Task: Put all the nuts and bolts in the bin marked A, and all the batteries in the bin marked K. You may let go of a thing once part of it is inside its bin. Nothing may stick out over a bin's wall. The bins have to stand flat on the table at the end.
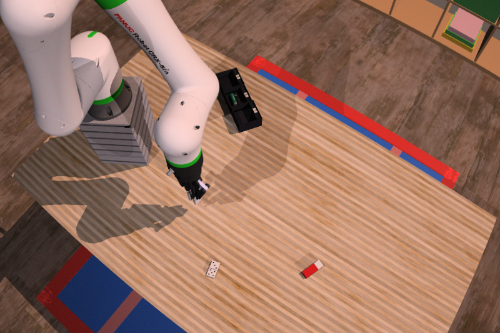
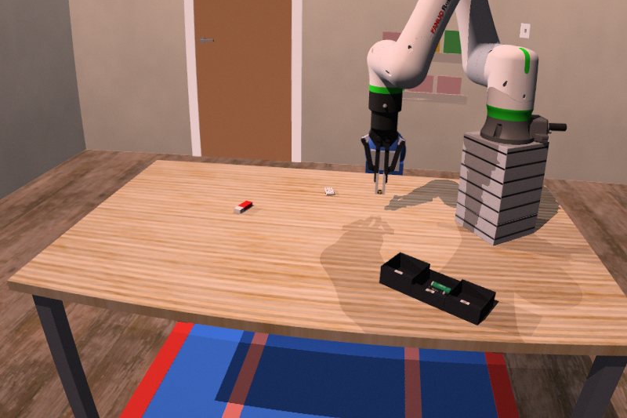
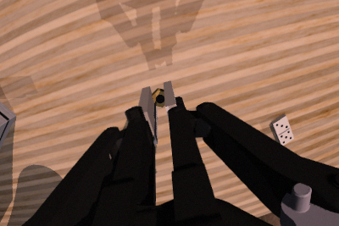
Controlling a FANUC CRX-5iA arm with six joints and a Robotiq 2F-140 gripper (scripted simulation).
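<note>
Now: the green battery 9 cm behind my hand, 42 cm to the left of it and 9 cm below it. From my hand the other things lie so: white domino 14 cm ahead, 15 cm to the right, 10 cm below; then red-and-white block 41 cm ahead, 1 cm to the right, 9 cm below; then brass nut 3 cm below.
</note>
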